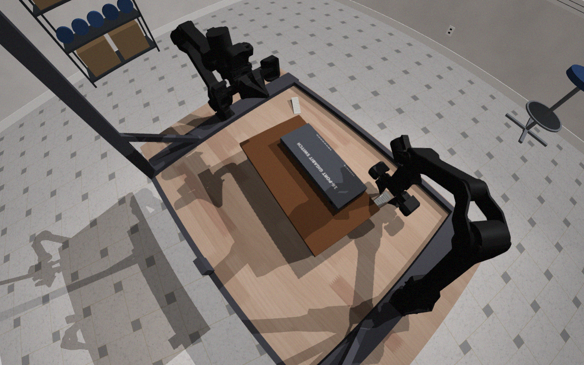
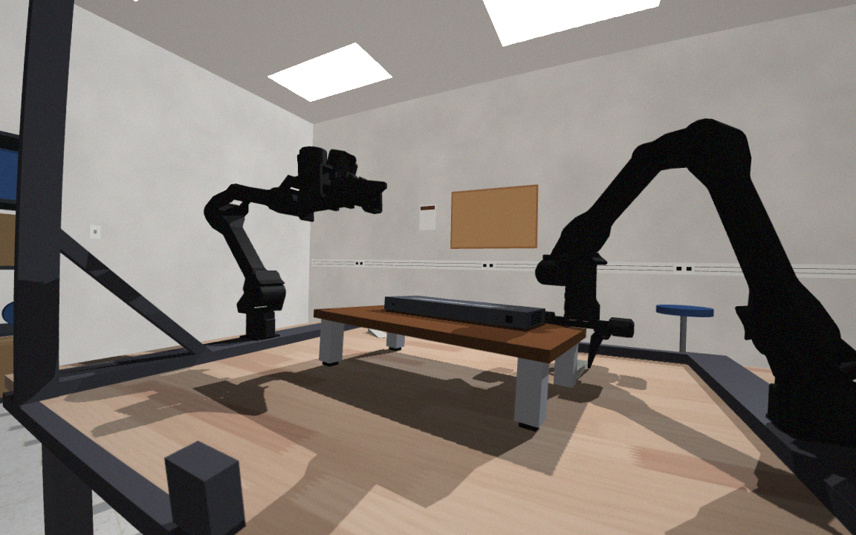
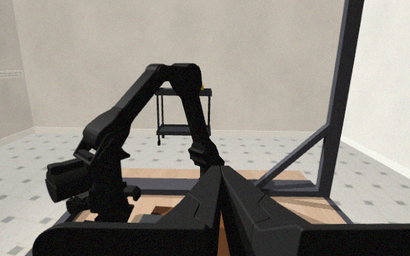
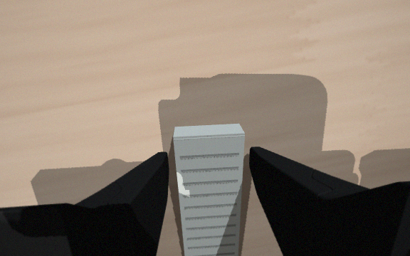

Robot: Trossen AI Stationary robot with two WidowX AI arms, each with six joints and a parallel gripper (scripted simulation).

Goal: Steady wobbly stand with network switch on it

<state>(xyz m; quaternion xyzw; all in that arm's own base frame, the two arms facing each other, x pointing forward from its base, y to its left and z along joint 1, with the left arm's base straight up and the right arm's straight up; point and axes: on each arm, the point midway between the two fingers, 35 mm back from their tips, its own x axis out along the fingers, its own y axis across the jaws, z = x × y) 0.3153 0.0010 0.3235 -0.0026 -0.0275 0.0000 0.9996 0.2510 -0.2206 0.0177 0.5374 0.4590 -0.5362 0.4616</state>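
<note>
Now: right hand 200 mm to the right of the dark grey network switch, 130 mm past it and 80 mm below it. From my right hand the other things lie so: dark frame rail: 210 mm to the left, 150 mm ahead, 30 mm below; brown stand: 210 mm to the left, 190 mm behind, 10 mm above.
</note>
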